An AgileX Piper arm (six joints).
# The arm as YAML. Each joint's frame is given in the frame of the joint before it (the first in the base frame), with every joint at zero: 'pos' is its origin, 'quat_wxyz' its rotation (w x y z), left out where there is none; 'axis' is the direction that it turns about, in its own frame. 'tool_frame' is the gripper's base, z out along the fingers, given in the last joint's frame.
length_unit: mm
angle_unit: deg
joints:
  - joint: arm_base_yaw
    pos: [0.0, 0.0, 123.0]
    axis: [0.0, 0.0, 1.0]
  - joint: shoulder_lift
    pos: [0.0, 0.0, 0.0]
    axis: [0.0, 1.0, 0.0]
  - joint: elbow
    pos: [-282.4, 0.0, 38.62]
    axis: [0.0, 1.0, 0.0]
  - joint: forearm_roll
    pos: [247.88, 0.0, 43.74]
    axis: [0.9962, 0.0, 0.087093]
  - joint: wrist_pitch
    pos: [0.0, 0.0, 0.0]
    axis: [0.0, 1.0, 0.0]
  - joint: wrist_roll
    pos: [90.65, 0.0, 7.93]
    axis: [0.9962, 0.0, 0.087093]
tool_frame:
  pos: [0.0, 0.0, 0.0]
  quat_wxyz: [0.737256, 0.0, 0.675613, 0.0]
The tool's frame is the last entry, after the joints.
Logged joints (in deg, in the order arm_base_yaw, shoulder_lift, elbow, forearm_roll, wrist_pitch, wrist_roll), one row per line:
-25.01 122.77 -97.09 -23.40 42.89 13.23
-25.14 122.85 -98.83 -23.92 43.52 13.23
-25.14 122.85 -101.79 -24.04 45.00 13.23
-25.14 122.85 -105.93 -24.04 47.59 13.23
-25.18 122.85 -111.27 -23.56 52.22 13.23
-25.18 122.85 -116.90 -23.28 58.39 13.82
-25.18 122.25 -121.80 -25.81 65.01 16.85
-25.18 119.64 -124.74 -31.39 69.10 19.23
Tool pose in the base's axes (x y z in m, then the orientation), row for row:
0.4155 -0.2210 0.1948 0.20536 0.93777 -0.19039 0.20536
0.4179 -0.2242 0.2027 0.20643 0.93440 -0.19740 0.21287
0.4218 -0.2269 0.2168 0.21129 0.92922 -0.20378 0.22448
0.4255 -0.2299 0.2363 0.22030 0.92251 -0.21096 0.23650
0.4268 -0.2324 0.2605 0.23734 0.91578 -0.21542 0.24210
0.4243 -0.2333 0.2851 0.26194 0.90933 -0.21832 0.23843
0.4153 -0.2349 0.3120 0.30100 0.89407 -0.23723 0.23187
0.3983 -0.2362 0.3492 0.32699 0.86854 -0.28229 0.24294
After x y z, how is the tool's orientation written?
As a quaternion, x y z w.
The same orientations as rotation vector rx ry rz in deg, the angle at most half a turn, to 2 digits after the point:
32.80 149.76 -30.41
32.84 148.63 -31.40
33.40 146.90 -32.22
34.61 144.92 -33.14
37.18 143.45 -33.74
41.11 142.71 -34.26
47.40 140.80 -37.36
51.20 135.99 -44.20

